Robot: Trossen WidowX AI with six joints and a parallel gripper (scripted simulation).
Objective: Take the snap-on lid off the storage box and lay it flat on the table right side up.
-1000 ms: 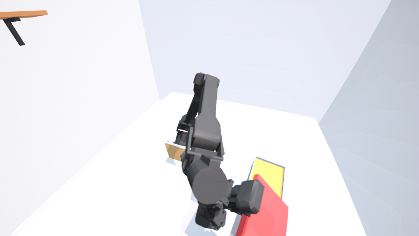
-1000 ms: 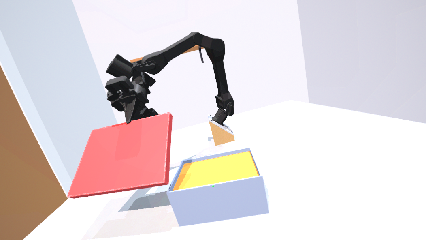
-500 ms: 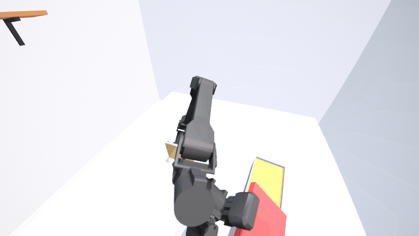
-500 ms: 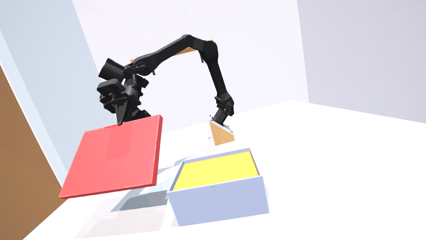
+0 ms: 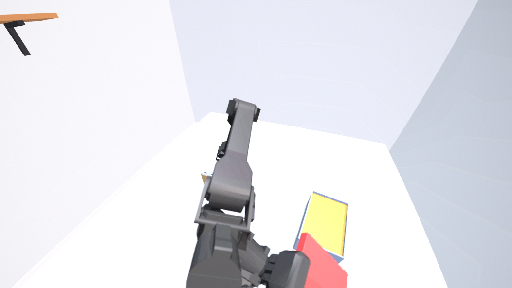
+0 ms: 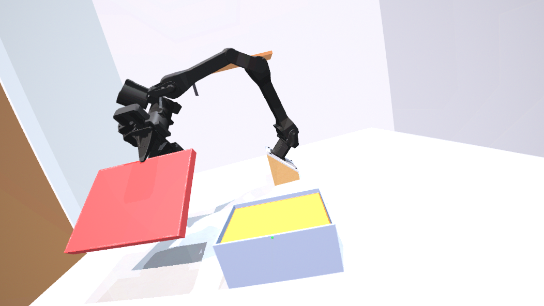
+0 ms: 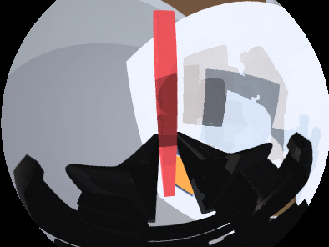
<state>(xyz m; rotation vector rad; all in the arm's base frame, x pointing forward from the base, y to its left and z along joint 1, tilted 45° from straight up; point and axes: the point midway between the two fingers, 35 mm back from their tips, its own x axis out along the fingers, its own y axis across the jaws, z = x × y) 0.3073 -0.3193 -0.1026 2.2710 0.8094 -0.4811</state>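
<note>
Right now the red lid is 60 mm ahead of my gripper tip, 10 mm to the right of it and 50 mm below it. Round my gripper tip: pale blue storage box: 100 mm ahead, 260 mm to the left, 190 mm below.
</note>
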